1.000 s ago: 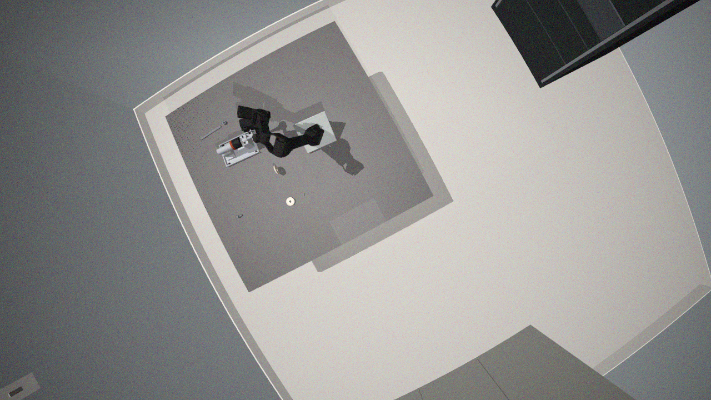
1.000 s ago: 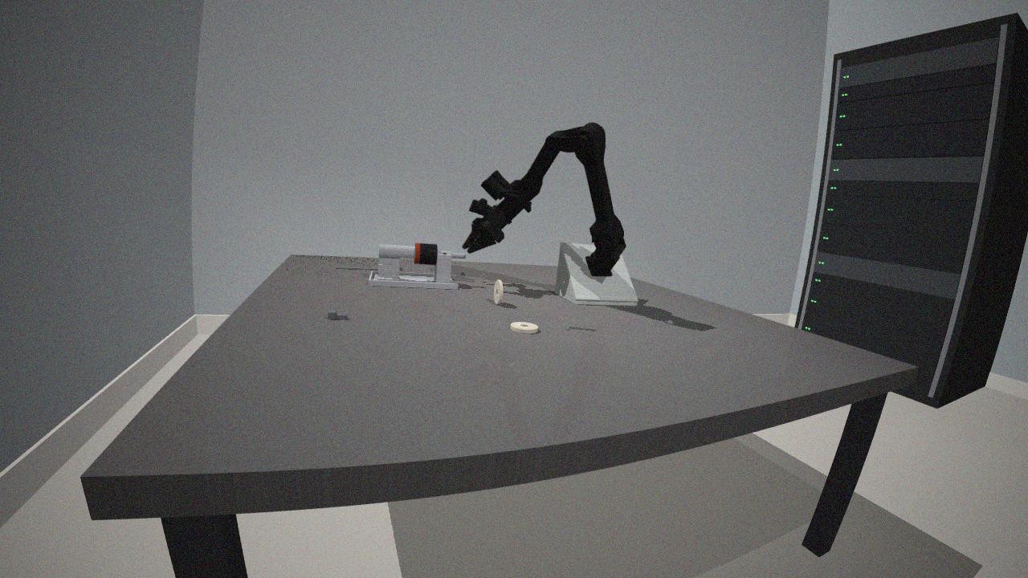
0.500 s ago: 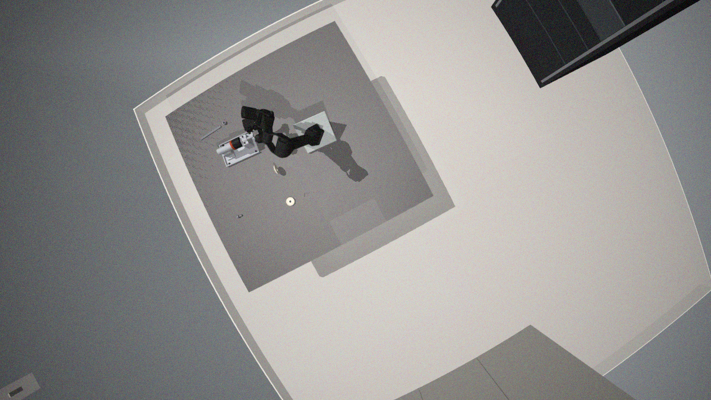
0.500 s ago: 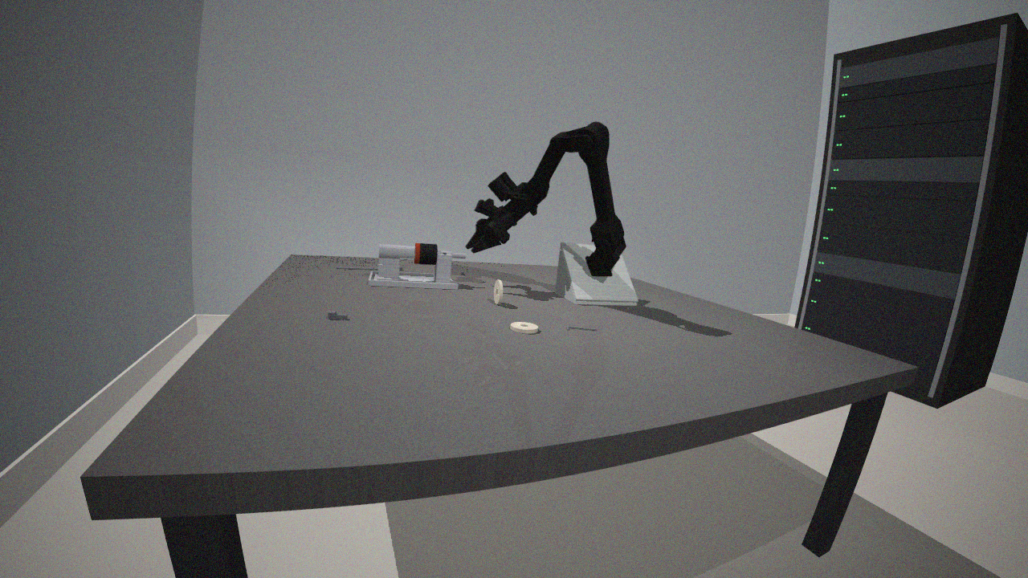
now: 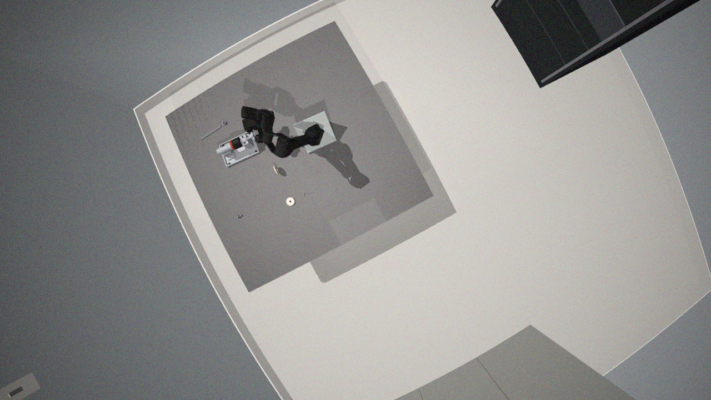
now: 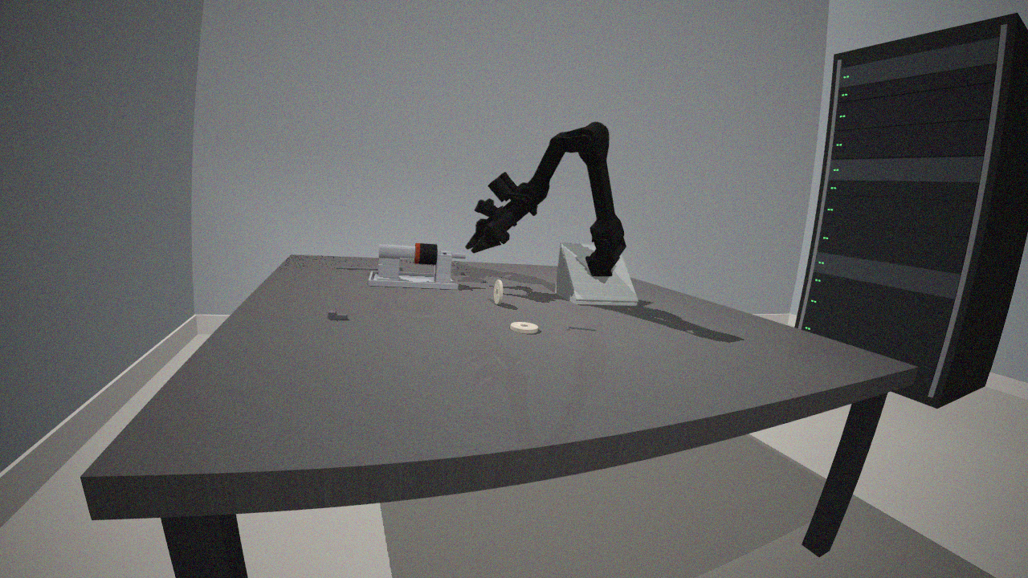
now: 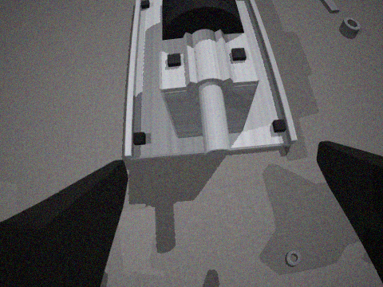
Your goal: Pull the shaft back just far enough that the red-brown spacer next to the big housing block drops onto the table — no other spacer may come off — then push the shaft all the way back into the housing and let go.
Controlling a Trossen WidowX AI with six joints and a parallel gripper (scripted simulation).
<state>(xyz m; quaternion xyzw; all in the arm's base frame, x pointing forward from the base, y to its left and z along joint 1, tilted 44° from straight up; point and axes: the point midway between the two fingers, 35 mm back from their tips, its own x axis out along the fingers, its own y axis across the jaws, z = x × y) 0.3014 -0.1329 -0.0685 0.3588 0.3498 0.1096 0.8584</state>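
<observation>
The pale shaft is 10 cm ahead of my gripper tip, 1 cm to the right of it and 2 cm below it. Round my gripper tip: small grey part 33 cm ahead, 37 cm to the left, 9 cm below; then red-brown spacer 14 cm ahead, 1 cm to the right, 2 cm below; then cream disc 2 cm behind, 23 cm to the left, 7 cm below.
</observation>
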